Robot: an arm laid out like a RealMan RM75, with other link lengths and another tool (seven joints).
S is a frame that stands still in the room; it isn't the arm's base.
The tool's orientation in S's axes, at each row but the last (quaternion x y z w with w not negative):
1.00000 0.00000 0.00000 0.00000
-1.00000 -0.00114 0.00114 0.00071
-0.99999 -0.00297 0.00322 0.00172
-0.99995 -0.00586 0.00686 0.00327
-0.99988 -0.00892 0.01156 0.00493
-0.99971 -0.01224 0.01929 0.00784
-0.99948 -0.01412 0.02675 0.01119
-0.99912 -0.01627 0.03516 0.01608
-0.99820 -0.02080 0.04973 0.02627
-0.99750 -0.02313 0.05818 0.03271
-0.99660 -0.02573 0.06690 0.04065
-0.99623 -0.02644 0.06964 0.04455
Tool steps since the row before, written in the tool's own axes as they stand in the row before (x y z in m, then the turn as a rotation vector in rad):
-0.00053 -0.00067 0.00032 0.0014 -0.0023 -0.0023
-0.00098 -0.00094 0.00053 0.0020 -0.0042 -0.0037
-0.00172 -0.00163 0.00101 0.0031 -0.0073 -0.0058
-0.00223 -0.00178 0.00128 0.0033 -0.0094 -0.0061
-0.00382 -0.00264 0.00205 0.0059 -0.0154 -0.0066
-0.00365 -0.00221 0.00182 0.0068 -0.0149 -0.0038
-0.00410 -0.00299 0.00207 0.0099 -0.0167 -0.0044
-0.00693 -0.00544 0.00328 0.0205 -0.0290 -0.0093
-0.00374 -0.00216 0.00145 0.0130 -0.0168 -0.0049
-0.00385 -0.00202 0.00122 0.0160 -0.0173 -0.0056
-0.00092 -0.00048 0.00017 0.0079 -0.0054 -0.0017
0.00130 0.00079 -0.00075 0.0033 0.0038 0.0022
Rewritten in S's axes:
-0.00053 0.00067 -0.00032 0.0014 0.0023 0.0023
-0.00098 0.00094 -0.00053 0.0020 0.0042 0.0037
-0.00174 0.00162 -0.00099 0.0031 0.0073 0.0058
-0.00227 0.00176 -0.00124 0.0033 0.0094 0.0061
-0.00391 0.00259 -0.00193 0.0058 0.0154 0.0066
-0.00377 0.00215 -0.00164 0.0066 0.0150 0.0038
-0.00429 0.00291 -0.00178 0.0097 0.0169 0.0043
-0.00731 0.00530 -0.00261 0.0202 0.0294 0.0088
-0.00395 0.00206 -0.00096 0.0128 0.0171 0.0045
-0.00405 0.00190 -0.00063 0.0158 0.0177 0.0049
-0.00096 0.00044 -0.00001 0.0078 0.0057 0.0011
0.00143 -0.00077 0.00049 0.0031 -0.0034 -0.0030

